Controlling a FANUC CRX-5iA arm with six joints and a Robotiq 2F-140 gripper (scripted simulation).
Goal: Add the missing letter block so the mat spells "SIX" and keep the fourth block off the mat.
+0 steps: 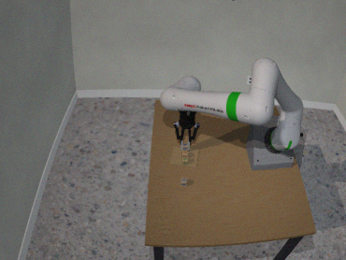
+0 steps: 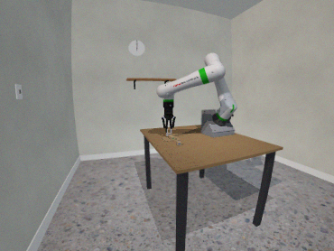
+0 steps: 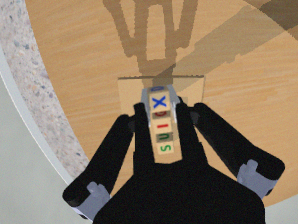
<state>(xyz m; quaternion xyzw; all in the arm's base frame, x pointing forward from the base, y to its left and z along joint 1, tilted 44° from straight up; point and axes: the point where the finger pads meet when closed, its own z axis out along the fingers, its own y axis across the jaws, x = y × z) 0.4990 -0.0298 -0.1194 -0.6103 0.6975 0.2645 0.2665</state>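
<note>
The mat is 10 mm ahead of my hand, 50 mm to the left of it and 50 mm below it.
</note>
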